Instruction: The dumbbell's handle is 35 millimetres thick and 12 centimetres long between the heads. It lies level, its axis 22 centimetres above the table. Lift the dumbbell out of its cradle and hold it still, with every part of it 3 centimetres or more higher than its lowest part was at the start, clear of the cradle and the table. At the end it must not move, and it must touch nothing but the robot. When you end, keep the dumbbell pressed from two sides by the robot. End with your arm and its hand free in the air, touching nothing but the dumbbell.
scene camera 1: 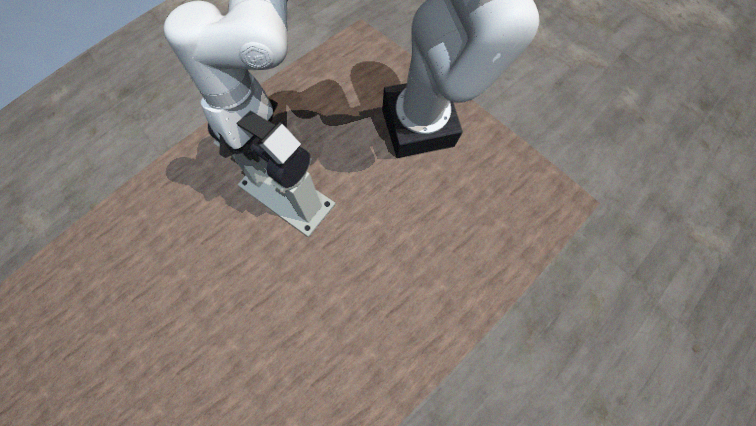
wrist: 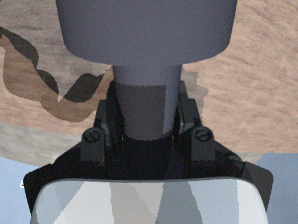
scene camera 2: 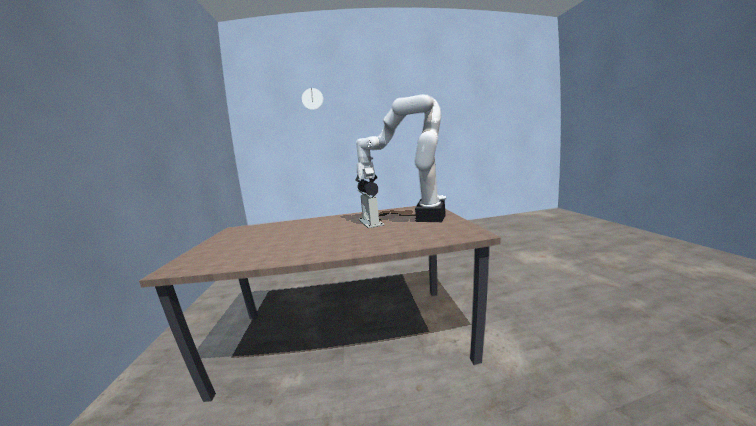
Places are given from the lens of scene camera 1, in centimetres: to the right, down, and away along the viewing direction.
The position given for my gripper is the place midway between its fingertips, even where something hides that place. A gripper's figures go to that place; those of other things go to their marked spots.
my gripper (scene camera 1: pixel 261 149): -22, -12, 69
dumbbell (scene camera 1: pixel 289 173): -15, -7, 64
cradle (scene camera 1: pixel 301 205): -16, -2, 76
The marked spots on the cradle and the dumbbell are 13 cm apart.
